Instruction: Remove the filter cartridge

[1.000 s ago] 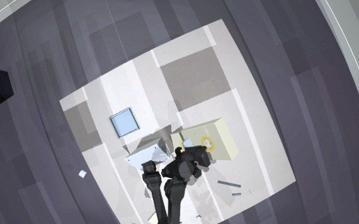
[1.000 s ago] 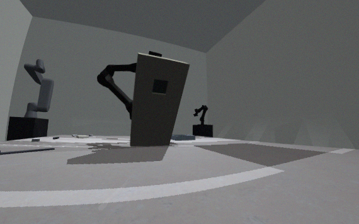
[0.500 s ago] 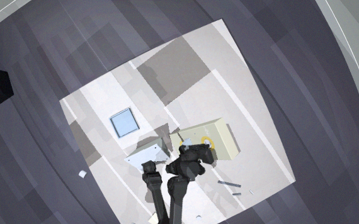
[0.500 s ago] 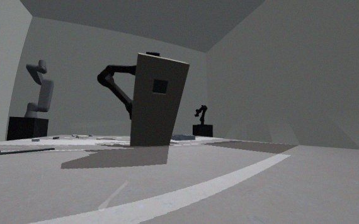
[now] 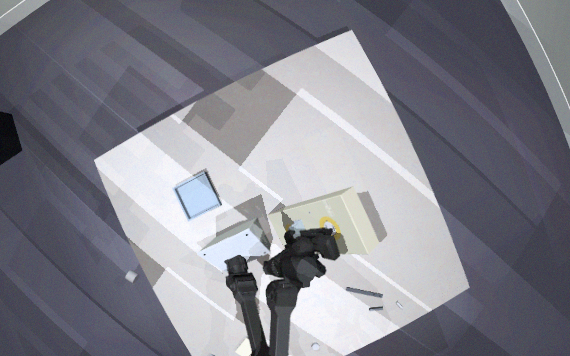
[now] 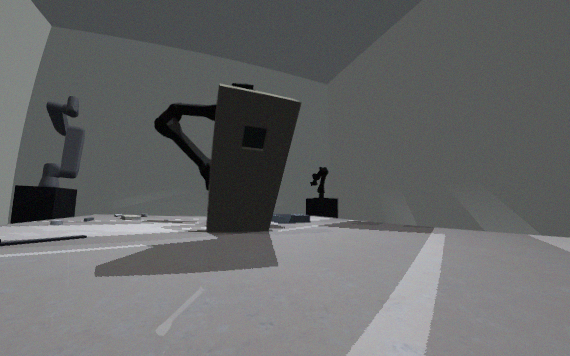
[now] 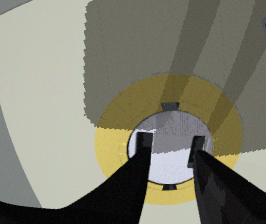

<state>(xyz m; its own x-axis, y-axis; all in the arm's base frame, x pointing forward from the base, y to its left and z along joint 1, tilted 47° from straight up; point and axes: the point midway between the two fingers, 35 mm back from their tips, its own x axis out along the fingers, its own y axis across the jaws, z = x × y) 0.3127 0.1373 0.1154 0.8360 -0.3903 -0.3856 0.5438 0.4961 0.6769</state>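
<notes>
The round filter cartridge lies 2 cm ahead of my gripper tip and 1 cm below it. From my gripper tip the other things lie so: cream service panel: 9 cm below, 3 cm behind; then blue tray: 41 cm behind, 27 cm to the left, 26 cm below.
</notes>
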